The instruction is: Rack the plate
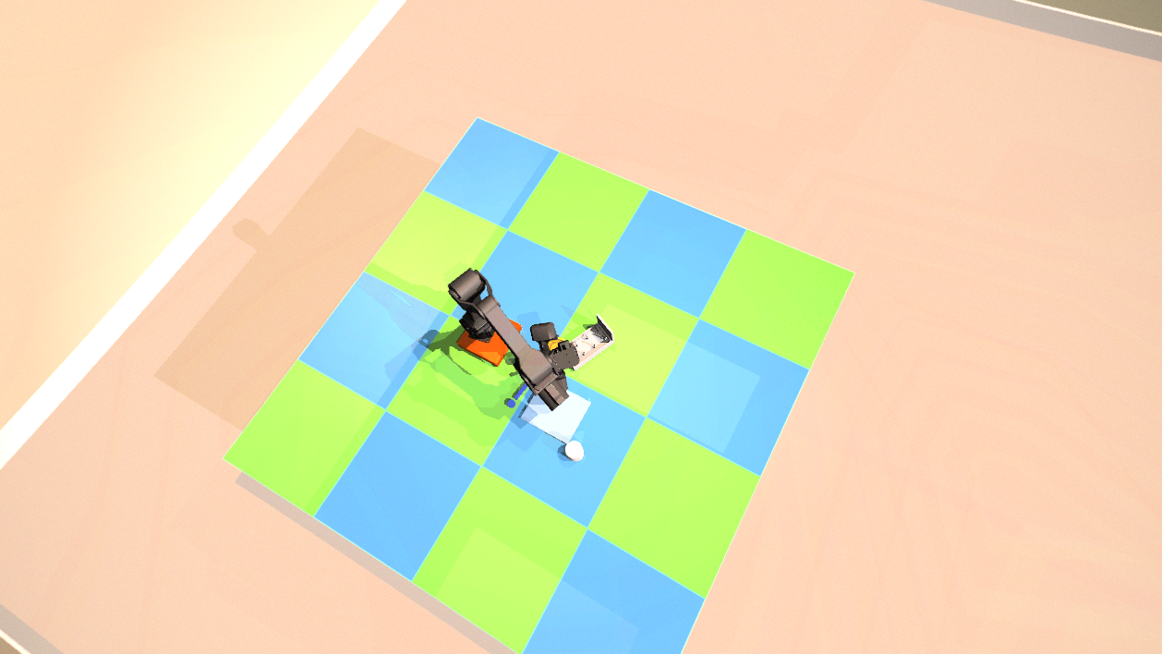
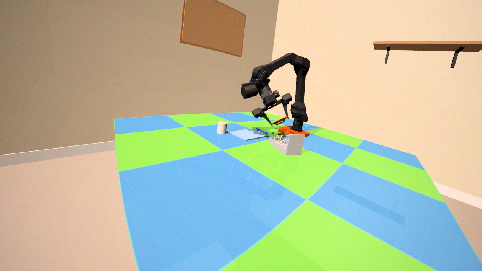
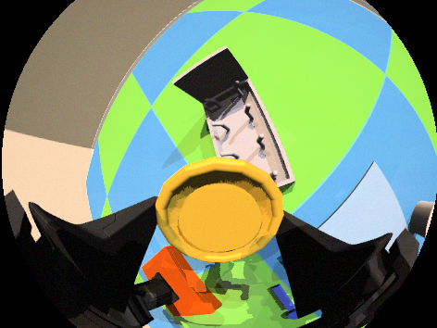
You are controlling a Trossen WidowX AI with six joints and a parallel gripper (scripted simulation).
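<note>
The grey dish rack lies 70 mm below my gripper tip, 60 mm to the left of it and 50 mm ahead of it. From my gripper tip the other things lie so: blue spoon 140 mm to the right, 90 mm below, 90 mm behind; yellow plate 10 mm to the right, 10 mm above; white cup 240 mm to the right, 120 mm ahead, 70 mm below.
</note>
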